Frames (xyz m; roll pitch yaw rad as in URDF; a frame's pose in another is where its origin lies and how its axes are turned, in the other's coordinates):
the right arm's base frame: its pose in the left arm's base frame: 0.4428 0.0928 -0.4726 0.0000 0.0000 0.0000
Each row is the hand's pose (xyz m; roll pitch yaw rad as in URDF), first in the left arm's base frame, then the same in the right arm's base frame.
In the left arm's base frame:
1: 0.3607 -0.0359 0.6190 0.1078 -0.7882 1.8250
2: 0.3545 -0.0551 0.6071 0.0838 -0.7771 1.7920
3: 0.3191 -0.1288 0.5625 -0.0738 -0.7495 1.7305
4: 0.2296 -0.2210 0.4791 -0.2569 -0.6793 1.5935
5: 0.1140 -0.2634 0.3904 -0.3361 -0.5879 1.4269
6: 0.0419 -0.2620 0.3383 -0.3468 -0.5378 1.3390
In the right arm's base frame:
1: -0.0821 -0.1287 1.0916 0.1078 -0.7882 1.8250
2: -0.0883 -0.1479 1.0797 0.0838 -0.7771 1.7920
3: -0.1237 -0.2216 1.0351 -0.0738 -0.7495 1.7305
4: -0.2132 -0.3138 0.9517 -0.2569 -0.6793 1.5935
5: -0.3288 -0.3562 0.8630 -0.3361 -0.5879 1.4269
6: -0.4009 -0.3548 0.8109 -0.3468 -0.5378 1.3390

